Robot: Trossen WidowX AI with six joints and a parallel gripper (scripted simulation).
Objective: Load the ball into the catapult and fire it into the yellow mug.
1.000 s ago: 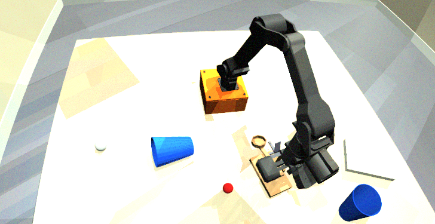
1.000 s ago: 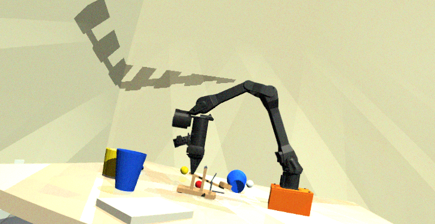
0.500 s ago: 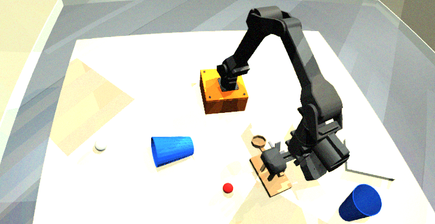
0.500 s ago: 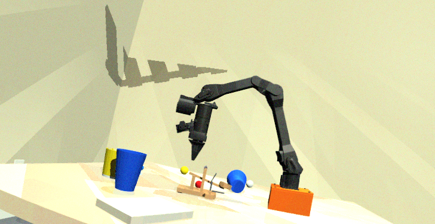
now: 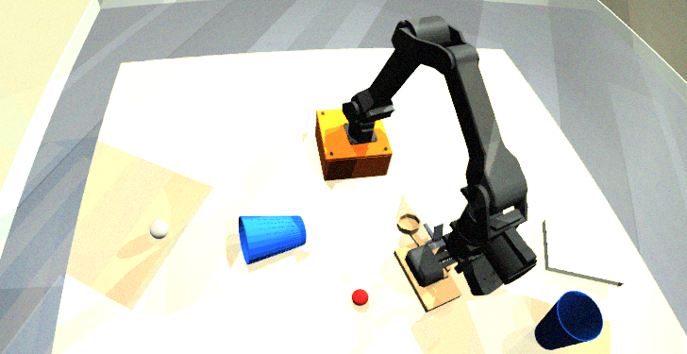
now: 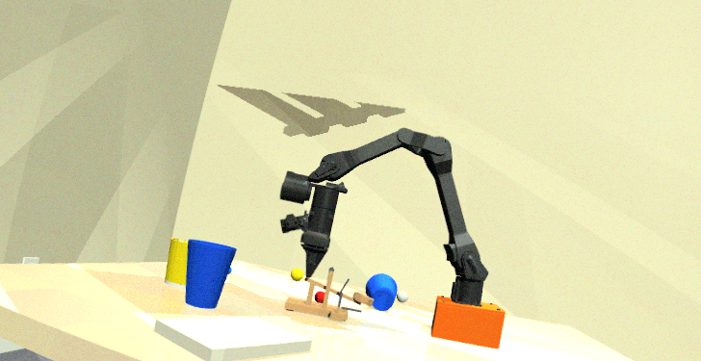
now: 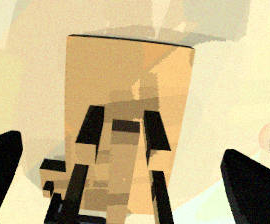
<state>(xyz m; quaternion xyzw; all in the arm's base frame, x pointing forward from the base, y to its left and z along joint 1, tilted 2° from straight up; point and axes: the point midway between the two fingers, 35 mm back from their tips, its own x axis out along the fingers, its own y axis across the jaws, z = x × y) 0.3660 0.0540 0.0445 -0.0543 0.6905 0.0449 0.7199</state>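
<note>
Now: gripper tip 15 cm to the left of the red ball, 6 cm above it and 1 cm past it. Also, from my gripper tip: flat white slab (39 cm to the left, 7 cm below, 2 cm ahead); yellow mug (28 cm ahead, 5 cm to the left, 5 cm below); wooden catapult (7 cm behind, 3 cm below).
</note>
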